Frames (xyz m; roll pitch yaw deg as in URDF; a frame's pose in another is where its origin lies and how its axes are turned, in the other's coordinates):
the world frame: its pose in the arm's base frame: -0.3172 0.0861 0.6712 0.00 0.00 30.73
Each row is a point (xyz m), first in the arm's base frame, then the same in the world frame.
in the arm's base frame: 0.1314 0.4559 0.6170
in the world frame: 0.5746 0.0886 -0.0542
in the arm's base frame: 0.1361 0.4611 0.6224
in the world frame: 0.5813 0.0907 -0.0488
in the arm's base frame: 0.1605 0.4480 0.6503
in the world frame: 0.5956 0.0670 -0.0209
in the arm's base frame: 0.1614 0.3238 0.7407
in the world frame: 0.5329 -0.0402 0.0695
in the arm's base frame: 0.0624 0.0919 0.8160
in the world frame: 0.3293 -0.1890 0.1448
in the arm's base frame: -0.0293 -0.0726 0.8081
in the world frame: 0.1664 -0.2835 0.1369
